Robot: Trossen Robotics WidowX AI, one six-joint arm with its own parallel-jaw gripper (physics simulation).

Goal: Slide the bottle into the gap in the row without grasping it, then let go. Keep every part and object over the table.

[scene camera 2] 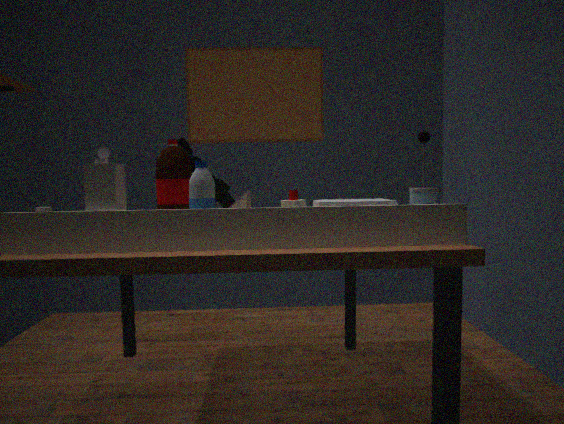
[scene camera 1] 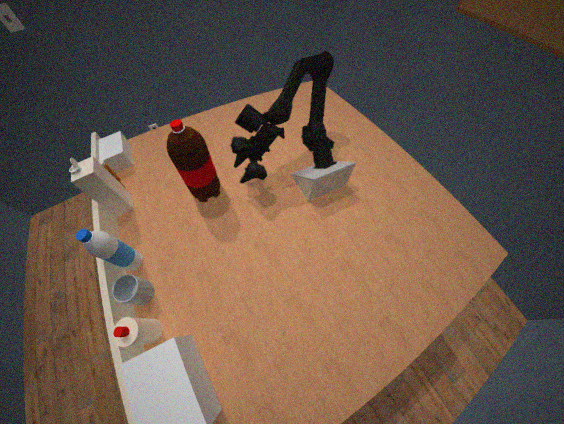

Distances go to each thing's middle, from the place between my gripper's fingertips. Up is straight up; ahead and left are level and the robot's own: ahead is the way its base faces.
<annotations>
Right now my hand is 110 mm short of the dark brown bottle (scene camera 1: 186,147), 100 mm below it and 50 mm to the left of it. Also, from my hand: pale spouted carton (scene camera 2: 104,183) 410 mm ahead, 190 mm to the right, 70 mm above; grey cup (scene camera 1: 128,288) 450 mm ahead, 160 mm to the left, 10 mm below; blue-capped bottle (scene camera 1: 100,244) 440 mm ahead, 50 mm to the left, 50 mm above.
</annotations>
